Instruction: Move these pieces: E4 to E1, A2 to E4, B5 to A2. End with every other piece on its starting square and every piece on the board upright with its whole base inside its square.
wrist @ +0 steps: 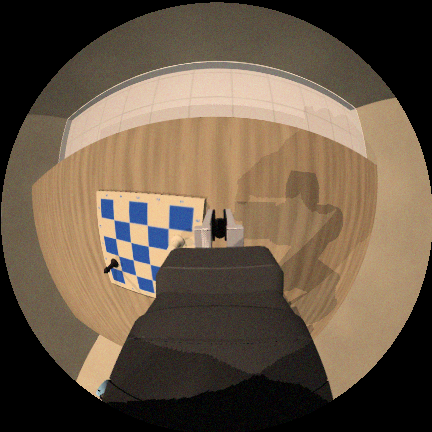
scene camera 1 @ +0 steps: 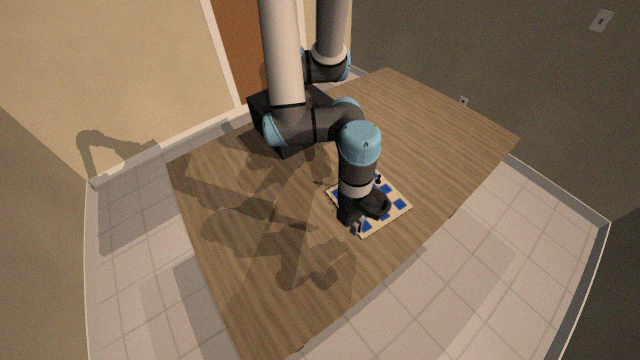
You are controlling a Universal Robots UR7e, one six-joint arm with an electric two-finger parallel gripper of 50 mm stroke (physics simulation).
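Note:
My gripper (scene camera 1: pixel 356 227) (wrist: pixel 219 218) is shut on a dark piece (wrist: pixel 219 228) between its fingertips. In the wrist view it stands just off the right edge of the blue and cream board (scene camera 1: pixel 392 216) (wrist: pixel 120 194); its height is hard to tell. A black piece (scene camera 1: pixel 378 179) (wrist: pixel 111 265) stands near the board's far side, at the lower left of the board in the wrist view. A pale piece (wrist: pixel 176 242) shows left of the fingers, in the board's right column. The gripper body hides the board's lower right part in the wrist view. The square labels are too blurred to read.
The board lies on a wooden table (scene camera 1: pixel 455 150) (wrist: pixel 220 160). The arm (scene camera 1: pixel 357 172) hangs over the board and hides much of it in the scene view. A dark base block (scene camera 1: pixel 257 105) stands at the table's back. Arm shadows fall across the table left of the board.

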